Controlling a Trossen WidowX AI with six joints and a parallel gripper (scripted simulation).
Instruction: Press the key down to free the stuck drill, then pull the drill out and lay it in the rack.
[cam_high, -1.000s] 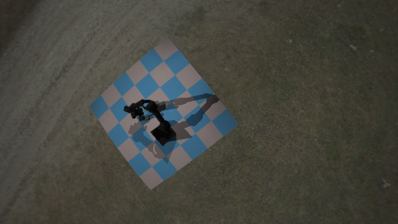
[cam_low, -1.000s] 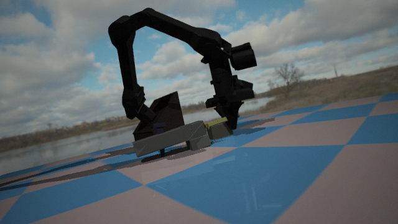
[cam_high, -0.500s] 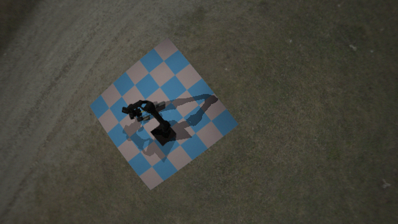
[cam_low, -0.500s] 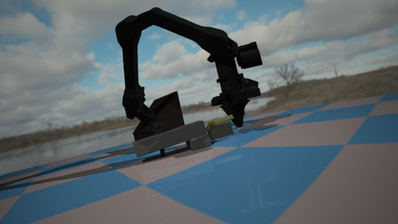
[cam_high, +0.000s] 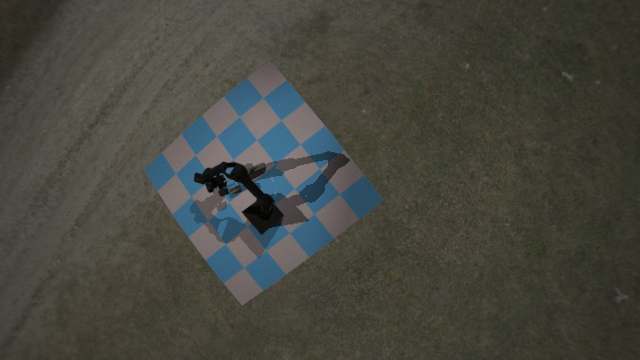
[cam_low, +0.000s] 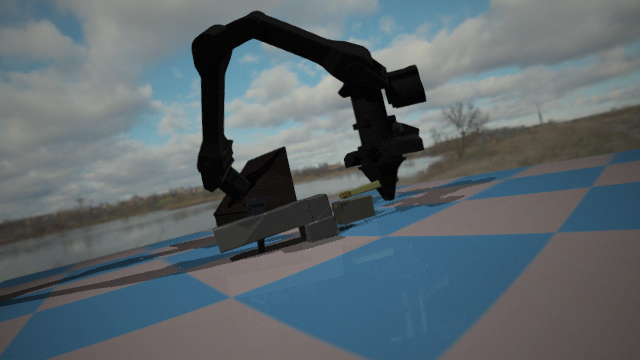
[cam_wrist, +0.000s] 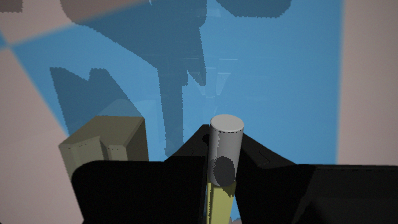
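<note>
Now: gripper tip 1 cm past the yellow drill, 4 cm to the left of it and 3 cm below it. Round my gripper tip: small dark blue key 7 cm behind, 22 cm to the right, 2 cm above; then long grey housing 6 cm behind, 19 cm to the right, 1 cm above.
</note>
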